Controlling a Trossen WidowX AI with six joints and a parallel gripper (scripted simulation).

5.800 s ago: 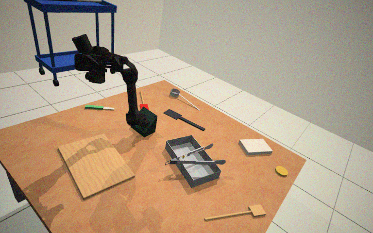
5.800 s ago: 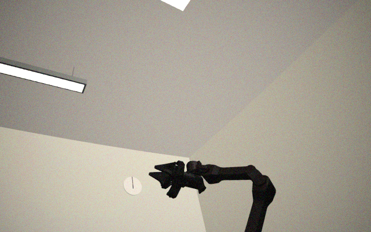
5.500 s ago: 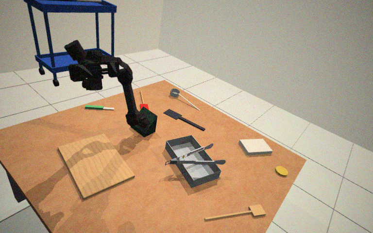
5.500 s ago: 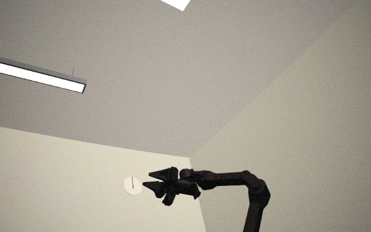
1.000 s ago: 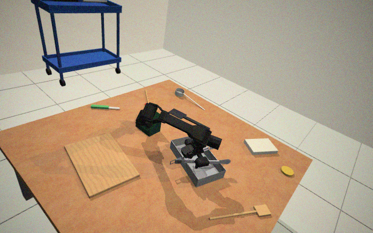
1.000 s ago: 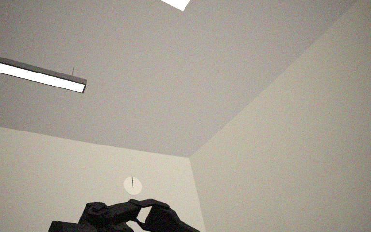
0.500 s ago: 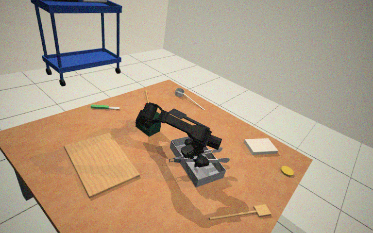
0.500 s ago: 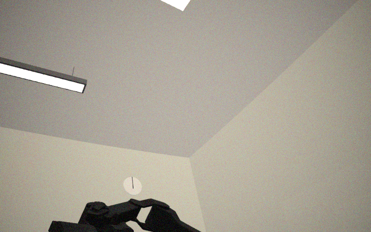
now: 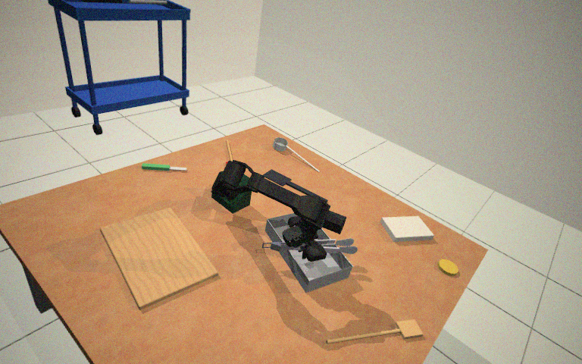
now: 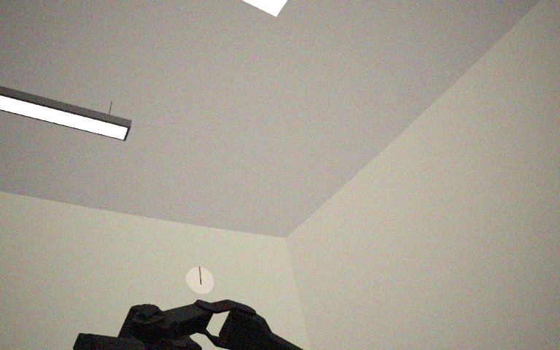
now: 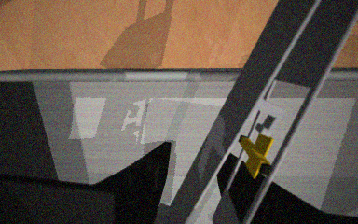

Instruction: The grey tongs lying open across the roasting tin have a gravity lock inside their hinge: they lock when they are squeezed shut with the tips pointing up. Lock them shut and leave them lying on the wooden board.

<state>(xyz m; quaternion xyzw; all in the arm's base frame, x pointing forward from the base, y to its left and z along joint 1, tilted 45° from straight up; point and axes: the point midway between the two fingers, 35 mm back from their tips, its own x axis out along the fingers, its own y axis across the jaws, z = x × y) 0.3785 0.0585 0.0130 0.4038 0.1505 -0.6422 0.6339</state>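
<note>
Now: gripper tip 2 cm past the grey roasting tin and 4 cm to the right of it. The rest, counted from my gripper tip: wooden board: 28 cm behind, 38 cm to the right, 2 cm below; yellow lock piece: 2 cm behind, 2 cm to the right, 4 cm above; black spatula: 36 cm behind, 28 cm to the left, 3 cm below.
</note>
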